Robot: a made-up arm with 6 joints.
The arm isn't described. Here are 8 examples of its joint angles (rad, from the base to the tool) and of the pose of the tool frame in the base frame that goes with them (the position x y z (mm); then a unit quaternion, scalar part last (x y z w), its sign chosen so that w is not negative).
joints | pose
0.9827 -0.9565 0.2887 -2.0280 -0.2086 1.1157 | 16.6 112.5 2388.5 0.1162 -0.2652 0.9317 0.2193
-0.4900 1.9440 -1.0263 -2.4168 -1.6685 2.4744 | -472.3 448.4 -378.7 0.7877 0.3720 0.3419 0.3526
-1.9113 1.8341 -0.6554 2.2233 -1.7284 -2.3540 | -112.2 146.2 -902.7 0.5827 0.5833 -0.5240 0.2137
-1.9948 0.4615 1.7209 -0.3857 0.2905 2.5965 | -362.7 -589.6 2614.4 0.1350 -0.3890 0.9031 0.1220
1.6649 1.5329 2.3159 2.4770 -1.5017 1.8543 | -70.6 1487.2 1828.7 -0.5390 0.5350 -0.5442 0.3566
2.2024 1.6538 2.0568 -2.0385 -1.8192 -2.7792 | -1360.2 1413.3 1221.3 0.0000 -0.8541 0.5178 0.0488
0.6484 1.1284 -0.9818 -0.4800 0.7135 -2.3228 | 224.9 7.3 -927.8 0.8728 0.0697 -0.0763 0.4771
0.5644 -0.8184 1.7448 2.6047 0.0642 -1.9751 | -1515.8 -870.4 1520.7 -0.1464 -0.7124 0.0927 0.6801
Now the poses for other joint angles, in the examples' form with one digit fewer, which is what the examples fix.
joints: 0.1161 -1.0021 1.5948 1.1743 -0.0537 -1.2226
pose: -1853 -219 1322 -0.303 -0.748 0.238 0.540
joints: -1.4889 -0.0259 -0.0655 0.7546 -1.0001 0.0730
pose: -21 -1829 1039 0.538 0.589 -0.382 0.466
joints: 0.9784 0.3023 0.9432 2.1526 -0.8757 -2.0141
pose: 871 1133 2209 0.122 -0.149 0.513 0.837
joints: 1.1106 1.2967 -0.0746 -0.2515 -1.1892 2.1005
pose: 450 956 -939 0.519 -0.416 -0.450 0.596
